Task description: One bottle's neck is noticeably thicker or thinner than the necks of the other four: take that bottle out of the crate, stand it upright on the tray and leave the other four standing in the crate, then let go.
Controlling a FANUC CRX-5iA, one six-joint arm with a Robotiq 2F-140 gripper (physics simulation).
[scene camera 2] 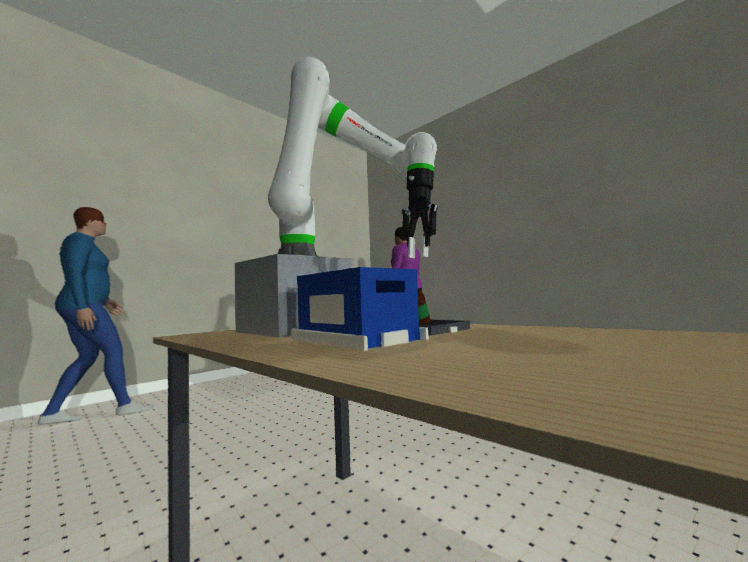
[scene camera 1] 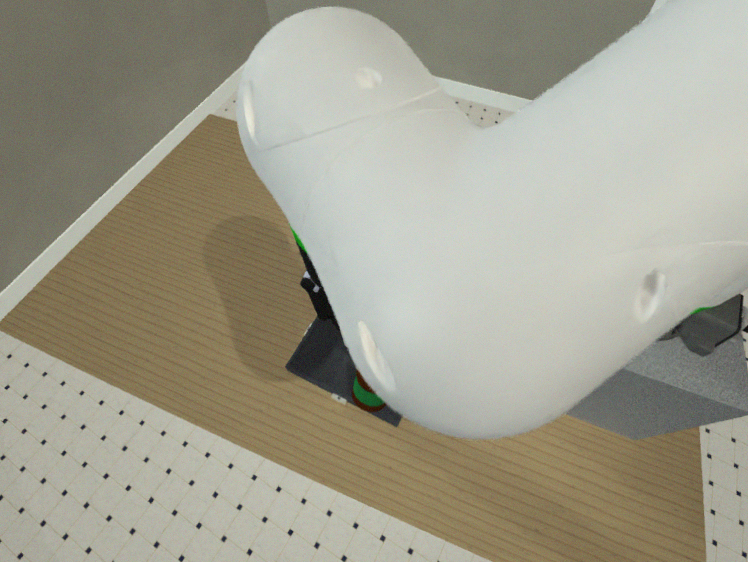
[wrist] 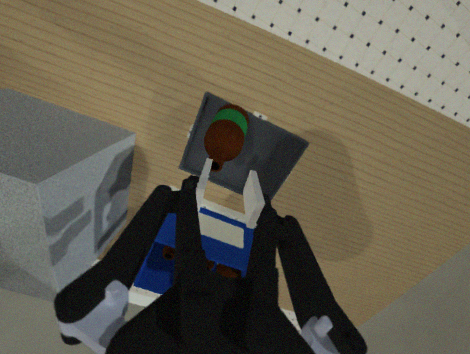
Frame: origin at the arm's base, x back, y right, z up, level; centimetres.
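Seen in the pictures: gripper, fingertip midpoint: (scene camera 2: 418,257) (wrist: 228,175); arm's base, origin of the base link: (scene camera 2: 298,260).
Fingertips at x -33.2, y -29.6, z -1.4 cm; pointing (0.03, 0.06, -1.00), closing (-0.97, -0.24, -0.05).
Pixels of each thing's top centre, then the offset from my fingertips to it. Level surfaces: height alone.
- brown bottle with a green band, middle of its top: (wrist: 219,154) (scene camera 1: 378,359) (scene camera 2: 413,278) dx +1.7, dy +1.0, dz -7.3 cm
- dark tray, middle of its top: (scene camera 1: 361,353) (wrist: 240,156) (scene camera 2: 419,321) dx -4.0, dy +4.5, dz -21.5 cm
- blue crate, middle of its top: (scene camera 2: 354,272) (wrist: 197,282) dx -8.9, dy +31.4, dz -6.5 cm
- wooden table, its level: dz -24.0 cm
A brown bottle with a green band (scene camera 1: 368,394) (scene camera 2: 423,311) (wrist: 224,141) has its base on the dark tray (scene camera 1: 320,356) (scene camera 2: 452,326) (wrist: 280,162). It looks tilted, its neck toward the crate; what its neck rests on is hidden. My gripper (scene camera 2: 419,250) (wrist: 228,175) is partly open and empty, well above the bottle and tray; its fingertips are hidden by the arm in scene camera 1. The blue crate (scene camera 2: 390,317) (wrist: 227,255) stands beside the tray. Brown bottles (wrist: 168,252) (wrist: 228,271) show in it; the fingers hide the rest.
The grey pedestal (scene camera 1: 634,404) (scene camera 2: 256,299) (wrist: 65,140) stands beside the crate and tray. The arm (scene camera 1: 453,271) covers much of scene camera 1. The wooden table (scene camera 2: 544,380) carries crate and tray. Two people (scene camera 2: 84,271) (scene camera 2: 405,256) stand in the background.
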